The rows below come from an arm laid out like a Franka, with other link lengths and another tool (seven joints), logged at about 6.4 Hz.
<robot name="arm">
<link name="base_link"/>
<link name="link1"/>
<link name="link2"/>
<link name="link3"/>
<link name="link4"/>
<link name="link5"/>
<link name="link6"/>
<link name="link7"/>
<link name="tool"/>
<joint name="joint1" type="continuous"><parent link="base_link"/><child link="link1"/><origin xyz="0 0 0.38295" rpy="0 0 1.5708"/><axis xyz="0 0 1"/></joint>
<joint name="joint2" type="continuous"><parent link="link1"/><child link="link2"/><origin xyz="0 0 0" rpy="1.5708 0 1.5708"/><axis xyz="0 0 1"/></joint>
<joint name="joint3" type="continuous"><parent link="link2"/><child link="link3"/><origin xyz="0 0.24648 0" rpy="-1.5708 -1.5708 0"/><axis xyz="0 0 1"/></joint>
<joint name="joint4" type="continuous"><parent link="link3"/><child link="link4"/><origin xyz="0 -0.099 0" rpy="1.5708 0 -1.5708"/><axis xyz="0 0 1"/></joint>
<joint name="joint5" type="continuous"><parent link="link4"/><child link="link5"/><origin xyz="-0.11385 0.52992 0" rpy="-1.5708 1.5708 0"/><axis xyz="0 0 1"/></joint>
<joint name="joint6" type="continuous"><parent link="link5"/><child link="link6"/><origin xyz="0 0 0" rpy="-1.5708 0 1.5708"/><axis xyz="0 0 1"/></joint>
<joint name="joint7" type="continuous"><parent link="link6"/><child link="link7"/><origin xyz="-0.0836 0 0" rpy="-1.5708 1.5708 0"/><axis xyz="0 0 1"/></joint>
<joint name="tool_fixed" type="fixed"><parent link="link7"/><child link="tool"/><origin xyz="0.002 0.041 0.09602" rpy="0.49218 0 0.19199"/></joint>
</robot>
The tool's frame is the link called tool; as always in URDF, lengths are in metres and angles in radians. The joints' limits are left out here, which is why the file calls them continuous.
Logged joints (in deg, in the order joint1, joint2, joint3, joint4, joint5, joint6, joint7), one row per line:
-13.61 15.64 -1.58 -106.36 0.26 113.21 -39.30
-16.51 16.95 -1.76 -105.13 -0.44 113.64 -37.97
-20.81 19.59 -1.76 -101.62 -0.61 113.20 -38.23
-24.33 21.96 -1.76 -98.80 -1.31 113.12 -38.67
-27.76 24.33 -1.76 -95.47 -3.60 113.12 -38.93
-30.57 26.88 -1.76 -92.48 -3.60 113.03 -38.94
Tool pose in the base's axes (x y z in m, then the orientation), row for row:
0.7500 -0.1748 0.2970 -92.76 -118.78 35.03
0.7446 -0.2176 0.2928 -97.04 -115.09 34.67
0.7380 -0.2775 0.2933 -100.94 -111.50 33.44
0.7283 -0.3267 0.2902 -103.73 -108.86 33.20
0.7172 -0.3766 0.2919 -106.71 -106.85 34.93
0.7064 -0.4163 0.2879 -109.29 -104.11 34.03
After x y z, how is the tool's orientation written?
As a rotation vector, in degrees.
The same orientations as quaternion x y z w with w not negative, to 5 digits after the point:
-0.58499 -0.74908 0.22092 0.21877
-0.61265 -0.72661 0.21889 0.22086
-0.63844 -0.70523 0.21151 0.22431
-0.65634 -0.68880 0.21007 0.22504
-0.67214 -0.67302 0.22002 0.21647
-0.68922 -0.65656 0.21461 0.21874

